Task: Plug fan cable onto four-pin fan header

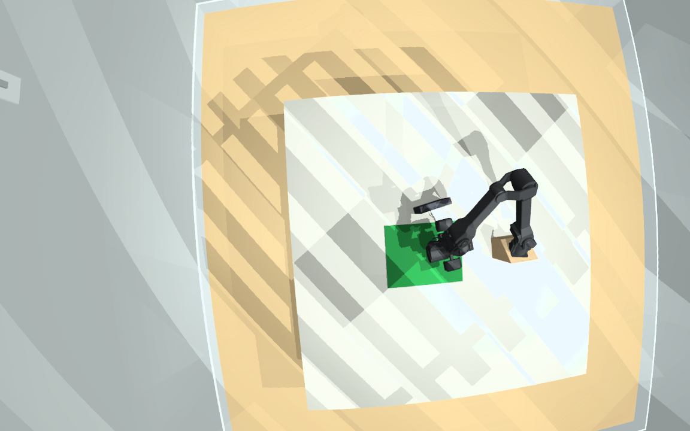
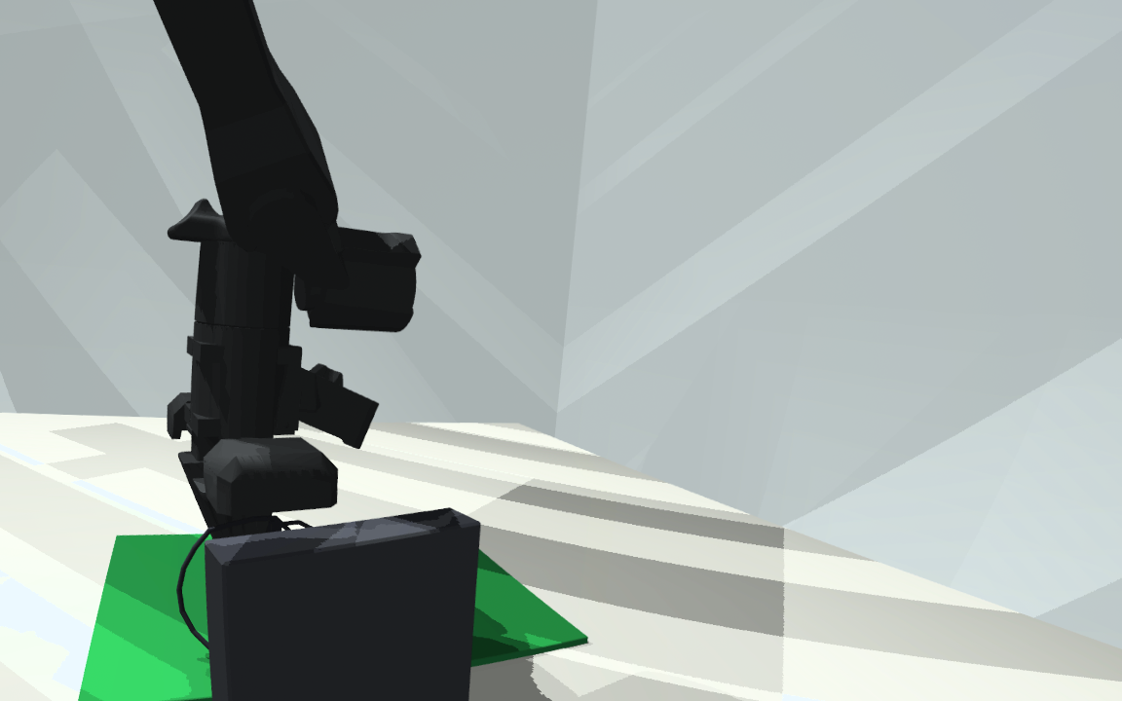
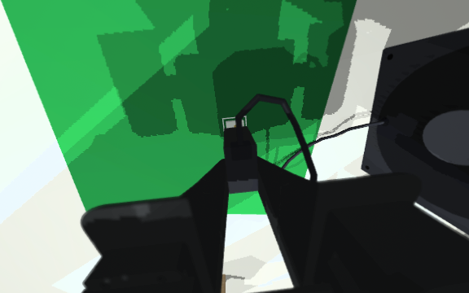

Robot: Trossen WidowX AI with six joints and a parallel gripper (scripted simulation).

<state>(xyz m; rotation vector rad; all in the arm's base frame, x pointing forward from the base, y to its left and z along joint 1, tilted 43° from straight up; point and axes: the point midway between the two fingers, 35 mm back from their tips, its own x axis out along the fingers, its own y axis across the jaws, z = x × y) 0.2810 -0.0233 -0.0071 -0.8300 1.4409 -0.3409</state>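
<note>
The white four-pin header is 1 cm ahead of my gripper tip and 4 cm below it. Also, from my gripper tip: black plug (1 cm ahead, 1 cm above); then black fan (5 cm ahead, 13 cm to the right, 2 cm above); then green board (6 cm ahead, 5 cm to the left, 5 cm below).
</note>
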